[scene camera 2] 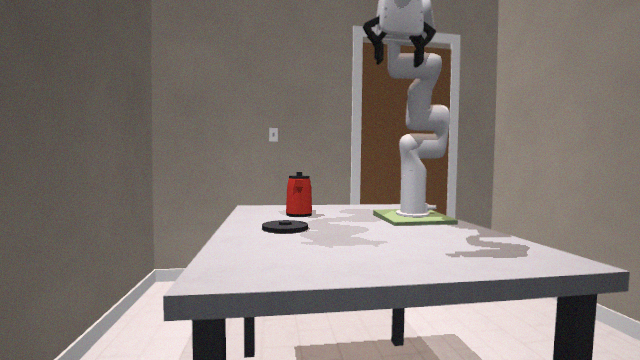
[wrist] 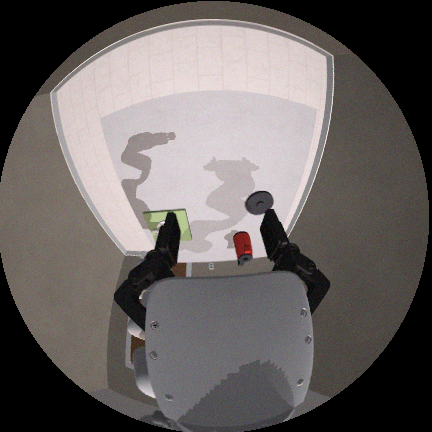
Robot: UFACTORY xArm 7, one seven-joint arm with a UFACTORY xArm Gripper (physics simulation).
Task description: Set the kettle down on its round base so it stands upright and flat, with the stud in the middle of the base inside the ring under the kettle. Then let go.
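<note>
The red kettle (scene camera 2: 299, 197) (wrist: 242, 245) with a black lid stands upright on the table, behind the base in the scene view. The round black base (scene camera 2: 285, 227) (wrist: 259, 203) lies flat on the table, apart from the kettle, with a small stud in its middle. My gripper (scene camera 2: 398, 64) (wrist: 220, 219) is wide open and empty, high above the table, to the right of the kettle and base in the scene view. The ring under the kettle is hidden.
The grey table (scene camera 2: 350, 272) (wrist: 200, 107) bears the arm's green mounting plate (scene camera 2: 395, 220) (wrist: 185, 225) at the back right in the scene view. The arm's shadows fall on the table top. Behind the arm is a brown door (scene camera 2: 375, 150) in the wall.
</note>
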